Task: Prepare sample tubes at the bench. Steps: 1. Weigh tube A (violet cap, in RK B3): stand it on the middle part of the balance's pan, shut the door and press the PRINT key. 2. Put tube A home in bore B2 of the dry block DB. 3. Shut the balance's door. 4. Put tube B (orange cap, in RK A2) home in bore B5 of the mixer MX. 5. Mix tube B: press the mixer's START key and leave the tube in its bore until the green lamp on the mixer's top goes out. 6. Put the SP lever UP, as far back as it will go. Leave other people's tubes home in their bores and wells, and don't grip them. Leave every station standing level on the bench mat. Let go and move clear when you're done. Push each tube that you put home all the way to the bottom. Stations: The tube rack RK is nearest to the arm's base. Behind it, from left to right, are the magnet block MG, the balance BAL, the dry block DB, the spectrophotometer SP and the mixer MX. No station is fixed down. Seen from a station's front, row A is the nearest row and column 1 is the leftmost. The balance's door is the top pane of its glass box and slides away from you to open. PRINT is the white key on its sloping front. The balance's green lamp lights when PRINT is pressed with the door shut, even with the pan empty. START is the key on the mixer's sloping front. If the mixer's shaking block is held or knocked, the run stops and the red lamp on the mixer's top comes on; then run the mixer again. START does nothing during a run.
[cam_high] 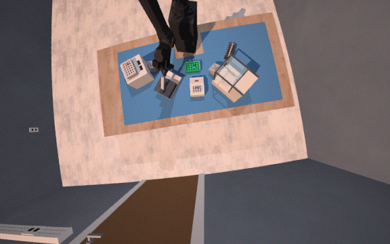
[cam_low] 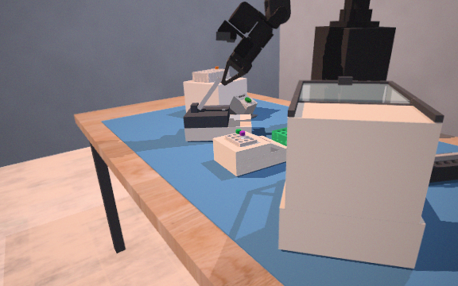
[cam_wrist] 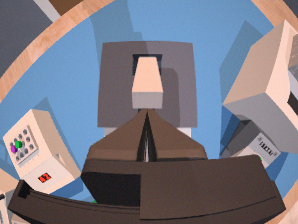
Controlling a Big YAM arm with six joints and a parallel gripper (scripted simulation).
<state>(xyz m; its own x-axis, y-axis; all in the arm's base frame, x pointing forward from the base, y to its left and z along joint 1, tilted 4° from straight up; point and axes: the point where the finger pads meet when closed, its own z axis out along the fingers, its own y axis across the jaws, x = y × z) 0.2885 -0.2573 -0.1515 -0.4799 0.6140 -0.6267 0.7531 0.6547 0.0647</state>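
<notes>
Right now the spectrophotometer lever is 3 cm ahead of my hand, 4 cm to the right of it and 3 cm below it. Round my hand: dry block 12 cm ahead, 20 cm to the left, 14 cm below; blue-capped tube 5 cm behind, 23 cm to the left, 14 cm below; mixer's start key 19 cm behind, 7 cm to the right, 10 cm below.
</notes>
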